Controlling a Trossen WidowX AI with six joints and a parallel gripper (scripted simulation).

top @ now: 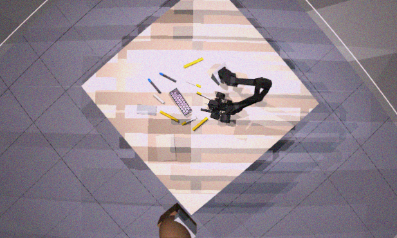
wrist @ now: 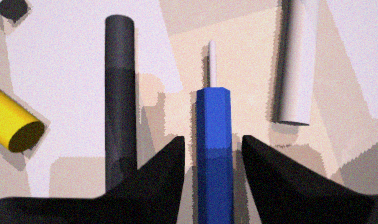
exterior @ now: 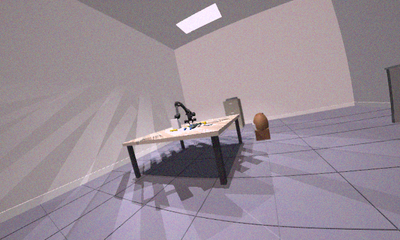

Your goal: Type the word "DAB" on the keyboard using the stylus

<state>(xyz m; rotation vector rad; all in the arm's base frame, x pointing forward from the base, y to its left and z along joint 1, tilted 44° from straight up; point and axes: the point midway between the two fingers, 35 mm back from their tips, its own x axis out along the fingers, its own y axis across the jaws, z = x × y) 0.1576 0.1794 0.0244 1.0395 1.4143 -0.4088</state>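
Now: gripper tip 19 cm short of the D key, 6 cm to the left of it and 1 cm below it. From my gripper tip the other things lie so: white sheet 46 cm ahead, 6 cm to the left; then blue stylus 1 cm ahead, 1 cm to the right; then yellow marker 15 cm ahead, 6 cm to the left.
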